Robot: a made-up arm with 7 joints.
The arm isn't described. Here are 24 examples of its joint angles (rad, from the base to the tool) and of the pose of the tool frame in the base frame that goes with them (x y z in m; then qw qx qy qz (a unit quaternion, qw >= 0)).
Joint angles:
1: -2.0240 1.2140 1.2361 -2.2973 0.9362 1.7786 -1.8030
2: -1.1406 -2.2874 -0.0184 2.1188 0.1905 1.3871 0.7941
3: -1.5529 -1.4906 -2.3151 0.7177 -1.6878 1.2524 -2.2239
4: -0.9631 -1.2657 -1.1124 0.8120 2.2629 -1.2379 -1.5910
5: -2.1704 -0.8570 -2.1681 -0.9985 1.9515 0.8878 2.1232
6: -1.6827 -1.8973 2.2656 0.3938 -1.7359 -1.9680 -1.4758
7: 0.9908 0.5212 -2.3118 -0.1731 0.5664 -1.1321 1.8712
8: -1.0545 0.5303 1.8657 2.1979 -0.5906 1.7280 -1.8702
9: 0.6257 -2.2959 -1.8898 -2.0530 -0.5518 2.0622 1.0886
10: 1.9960 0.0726 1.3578 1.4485 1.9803 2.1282 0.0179
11: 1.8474 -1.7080 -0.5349 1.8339 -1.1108 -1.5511 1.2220
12: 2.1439 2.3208 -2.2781 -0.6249 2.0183 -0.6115 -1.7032
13: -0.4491 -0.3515 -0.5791 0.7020 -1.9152 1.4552 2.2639
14: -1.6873 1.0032 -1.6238 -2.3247 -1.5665 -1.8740 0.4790
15: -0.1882 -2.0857 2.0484 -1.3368 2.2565 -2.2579 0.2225
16: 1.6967 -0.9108 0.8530 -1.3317 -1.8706 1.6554 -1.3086
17: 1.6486 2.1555 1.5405 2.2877 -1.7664 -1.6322 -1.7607
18: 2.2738 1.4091 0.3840 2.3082 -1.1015 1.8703 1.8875
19: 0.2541 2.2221 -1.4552 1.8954 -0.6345 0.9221 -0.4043
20: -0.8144 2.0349 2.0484 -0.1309 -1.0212 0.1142 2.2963
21: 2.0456 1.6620 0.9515 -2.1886 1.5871 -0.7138 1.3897
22: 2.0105 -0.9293 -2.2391 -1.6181 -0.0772 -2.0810 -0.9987
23: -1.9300 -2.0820 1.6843 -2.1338 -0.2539 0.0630 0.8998
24: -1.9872 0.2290 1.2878 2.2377 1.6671 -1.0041 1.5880
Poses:
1: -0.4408 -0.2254 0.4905 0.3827 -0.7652 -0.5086 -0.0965
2: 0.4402 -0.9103 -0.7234 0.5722 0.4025 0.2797 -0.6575
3: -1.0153 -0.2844 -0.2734 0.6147 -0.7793 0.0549 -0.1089
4: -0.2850 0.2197 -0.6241 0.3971 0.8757 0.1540 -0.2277
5: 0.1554 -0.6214 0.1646 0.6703 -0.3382 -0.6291 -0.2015
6: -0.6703 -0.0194 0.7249 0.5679 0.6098 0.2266 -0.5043
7: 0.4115 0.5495 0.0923 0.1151 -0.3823 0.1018 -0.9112
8: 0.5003 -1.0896 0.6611 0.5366 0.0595 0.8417 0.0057
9: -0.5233 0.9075 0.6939 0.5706 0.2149 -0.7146 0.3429
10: 0.3315 0.5399 0.3915 0.6978 -0.6223 -0.3534 0.0307
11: 0.5593 0.6778 0.9426 0.8202 0.1570 -0.3494 0.4248
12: 0.0914 -0.4094 0.0963 0.8577 -0.0583 -0.4330 -0.2709
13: -0.0440 0.8371 -0.3628 0.8597 -0.0303 -0.3860 0.3333
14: 0.5689 -0.6211 -0.8382 0.5473 0.6473 -0.2567 -0.4642
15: -0.0427 -0.5801 -0.6263 0.3014 0.7122 -0.2930 -0.5622
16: 1.0687 0.5824 -0.1033 0.3127 0.3650 -0.3320 0.8116
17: -0.0580 0.2079 -0.7380 0.5970 -0.3896 -0.5527 -0.4317
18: -0.6491 0.5119 -0.0688 0.1791 -0.2814 0.9163 -0.2215
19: 0.2292 1.2154 0.2951 0.3705 -0.8539 -0.1592 0.3290
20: 0.3691 -0.3008 0.8070 0.8236 0.4994 -0.1444 -0.2270
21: 0.2484 0.2228 0.0180 0.7616 -0.5280 -0.1294 -0.3528
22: -0.4748 0.4355 0.5854 0.6308 0.6382 0.4006 0.1850
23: 0.0254 0.1374 0.7341 0.7994 -0.1757 -0.0528 0.5721
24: -0.0658 -0.3958 0.4794 0.1735 -0.6923 0.5921 0.3742
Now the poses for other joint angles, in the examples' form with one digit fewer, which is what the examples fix.
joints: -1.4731 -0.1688 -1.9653 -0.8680 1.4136 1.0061 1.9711
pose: 0.101 -0.317 -0.404 0.713 0.049 -0.697 0.058
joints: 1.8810 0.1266 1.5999 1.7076 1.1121 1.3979 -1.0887
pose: 0.701 0.336 -0.056 0.637 -0.306 0.539 0.459
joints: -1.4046 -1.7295 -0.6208 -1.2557 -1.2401 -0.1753 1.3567
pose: 0.810 -0.589 -0.447 0.525 0.837 0.140 -0.065
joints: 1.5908 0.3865 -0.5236 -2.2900 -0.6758 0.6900 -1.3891
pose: -0.258 -0.395 0.706 0.817 0.325 0.426 -0.212
